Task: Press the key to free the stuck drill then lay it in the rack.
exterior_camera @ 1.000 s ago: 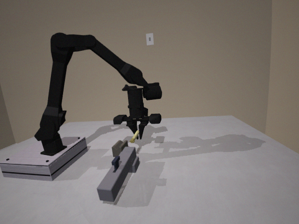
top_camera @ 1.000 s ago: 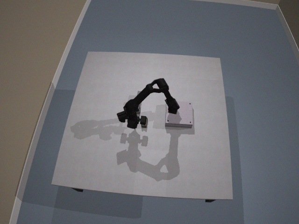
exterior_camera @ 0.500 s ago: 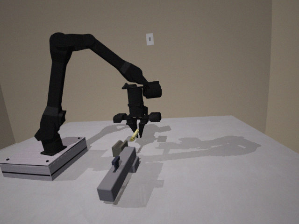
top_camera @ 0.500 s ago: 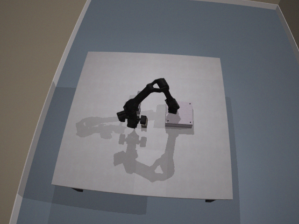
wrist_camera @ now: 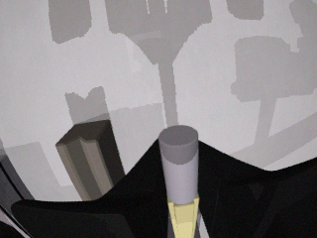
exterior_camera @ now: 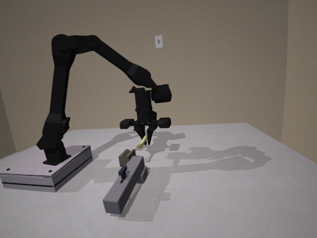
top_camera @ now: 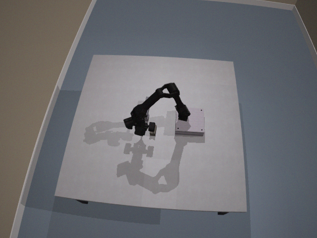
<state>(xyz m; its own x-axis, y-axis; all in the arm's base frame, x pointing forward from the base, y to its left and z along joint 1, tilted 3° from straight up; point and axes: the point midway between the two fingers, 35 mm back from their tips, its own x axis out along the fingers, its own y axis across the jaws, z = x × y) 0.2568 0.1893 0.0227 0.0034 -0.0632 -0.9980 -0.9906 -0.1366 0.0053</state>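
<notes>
Now: gripper tip 70 mm past the rack, 40 mm to the left of it and 40 mm above it. From my gripper tip the other things lie so: dark blue drill: 220 mm to the right, 30 mm ahead, 10 mm below; then grey housing block: 200 mm to the right, 30 mm ahead, 20 mm below.
</notes>
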